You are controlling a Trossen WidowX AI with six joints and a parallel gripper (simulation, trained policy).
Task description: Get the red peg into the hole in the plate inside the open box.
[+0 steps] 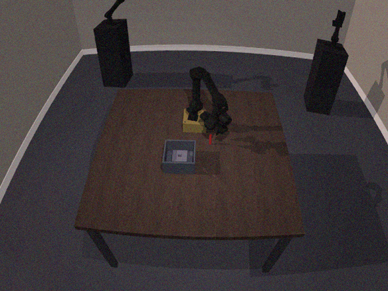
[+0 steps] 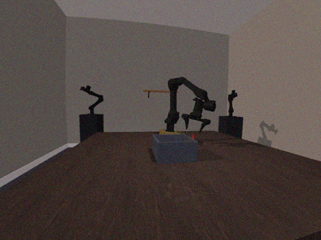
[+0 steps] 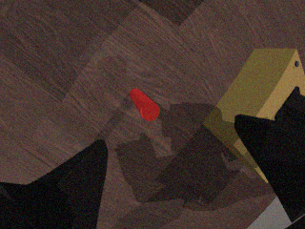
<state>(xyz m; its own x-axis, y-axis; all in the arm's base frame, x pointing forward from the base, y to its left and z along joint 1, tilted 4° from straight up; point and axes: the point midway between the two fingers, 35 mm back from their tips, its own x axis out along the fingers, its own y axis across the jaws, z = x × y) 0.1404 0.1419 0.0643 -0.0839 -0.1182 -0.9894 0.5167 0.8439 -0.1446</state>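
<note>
Now: the red peg 6 cm below my gripper tip and 1 cm ahead of it. The rest, counted from my gripper tip: pale plate 20 cm ahead, 16 cm to the right, 5 cm below; then grey-blue box 20 cm ahead, 16 cm to the right, 7 cm below.
</note>
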